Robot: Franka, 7 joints.
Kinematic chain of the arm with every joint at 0, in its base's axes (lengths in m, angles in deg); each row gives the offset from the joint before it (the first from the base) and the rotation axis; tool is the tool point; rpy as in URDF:
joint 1: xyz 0 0 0.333 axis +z
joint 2: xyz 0 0 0 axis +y
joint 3: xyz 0 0 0.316 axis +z
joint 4: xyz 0.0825 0 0 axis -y
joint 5: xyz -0.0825 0 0.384 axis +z
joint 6: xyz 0 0 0 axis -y
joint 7: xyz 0.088 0 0 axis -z
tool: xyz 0 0 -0.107 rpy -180 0 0
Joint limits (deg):
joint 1: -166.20..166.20
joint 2: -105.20..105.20
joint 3: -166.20..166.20
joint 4: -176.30..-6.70
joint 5: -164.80..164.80
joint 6: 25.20..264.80
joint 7: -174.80..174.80
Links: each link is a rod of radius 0.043 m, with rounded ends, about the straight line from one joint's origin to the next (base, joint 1, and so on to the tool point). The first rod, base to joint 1, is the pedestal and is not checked.
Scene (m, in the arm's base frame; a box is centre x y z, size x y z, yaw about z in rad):
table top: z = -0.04
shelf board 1: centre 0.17 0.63 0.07 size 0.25 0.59 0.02 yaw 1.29
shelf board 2: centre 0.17 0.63 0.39 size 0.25 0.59 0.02 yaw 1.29
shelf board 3: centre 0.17 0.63 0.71 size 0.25 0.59 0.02 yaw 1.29
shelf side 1: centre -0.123 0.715 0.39 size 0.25 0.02 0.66 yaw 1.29
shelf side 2: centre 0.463 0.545 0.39 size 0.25 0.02 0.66 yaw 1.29
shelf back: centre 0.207 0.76 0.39 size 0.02 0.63 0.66 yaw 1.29
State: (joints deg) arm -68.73 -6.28 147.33 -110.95 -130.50 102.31 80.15
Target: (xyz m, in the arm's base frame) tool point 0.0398 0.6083 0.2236
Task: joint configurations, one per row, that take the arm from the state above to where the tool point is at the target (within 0.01 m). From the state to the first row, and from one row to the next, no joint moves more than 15 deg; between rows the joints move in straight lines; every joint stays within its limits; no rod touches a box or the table.
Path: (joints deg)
1: -69.78 6.31 151.79 -122.04 -127.84 98.72 80.15
2: -70.83 18.90 156.25 -133.13 -125.19 95.13 80.15
3: -71.88 31.50 160.70 -144.22 -122.53 91.54 80.15
4: -72.92 44.09 165.16 -155.31 -119.87 87.94 80.15
5: -69.60 32.50 164.60 -155.93 -121.11 92.24 80.15
6: -66.28 20.90 164.03 -156.55 -122.35 96.53 80.15
7: -62.96 9.31 163.47 -157.16 -123.58 100.82 80.15
8: -59.64 -2.28 162.90 -157.78 -124.82 105.12 80.15
9: -61.83 -12.20 160.89 -144.65 -126.93 106.04 80.15
10: -64.01 -22.11 158.88 -131.52 -129.03 106.96 80.15
11: -66.20 -32.02 156.86 -118.39 -131.14 107.88 80.15

